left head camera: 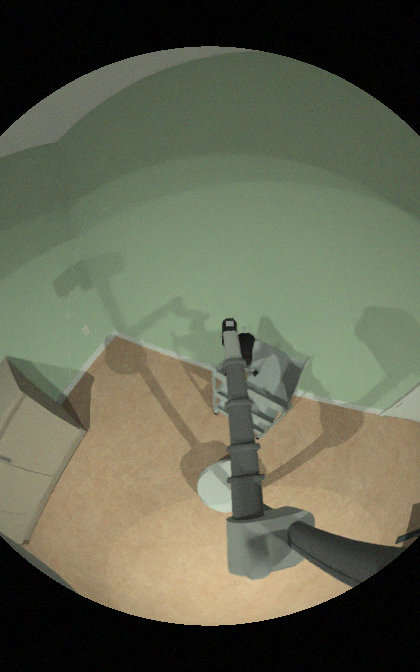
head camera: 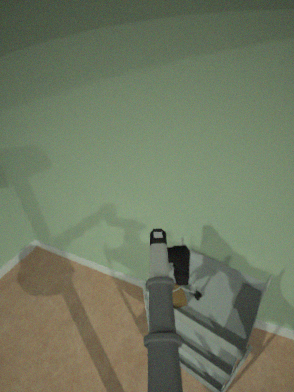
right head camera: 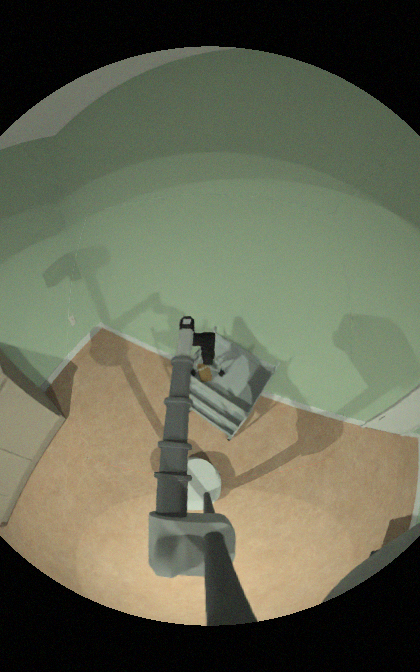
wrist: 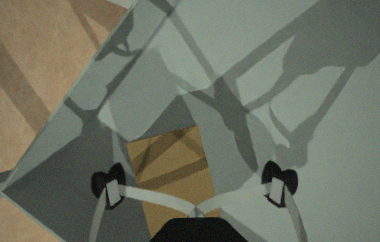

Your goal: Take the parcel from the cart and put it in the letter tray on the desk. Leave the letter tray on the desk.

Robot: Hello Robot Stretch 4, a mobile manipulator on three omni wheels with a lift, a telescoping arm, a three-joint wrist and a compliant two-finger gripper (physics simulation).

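Frame: origin at the robot's base, x up, y left, z back, level; centimetres.
Where they show: gripper, fingertip midpoint: (head camera: 180,298) (wrist: 195,177).
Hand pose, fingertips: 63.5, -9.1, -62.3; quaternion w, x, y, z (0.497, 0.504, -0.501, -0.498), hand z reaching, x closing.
After its pixels a point has its place, as x, y, z.
The parcel (head camera: 179,298) {68.5, -8.2, -59.5} (right head camera: 204,373) (wrist: 172,167) {68.5, -7.2, -64.3}, a brown box, lies on the floor of the grey-green cart (head camera: 247,305) {63.5, -38.3, -57.4} (right head camera: 260,380) (wrist: 340,175) {63.5, -24.2, -62.2}, near one corner. It also lies near a wall in the wrist view. My gripper (right head camera: 207,372) (wrist: 195,177) {63.5, -9.1, -62.3} is open above the cart. In the wrist view the fingertips stand wide apart, one on each side of the parcel's near half, touching neither side. The gripper body hides the parcel's near end there. The arm hides part of the cart in the head views. The desk and the letter tray do not show.
A green wall rises close behind the cart. A beige cabinet (left head camera: 37,440) (right head camera: 25,430) stands at the left. A pale round disc (left head camera: 214,487) (right head camera: 205,480) is at floor level below my arm (left head camera: 242,425) (right head camera: 177,430). Low cart walls surround the parcel.
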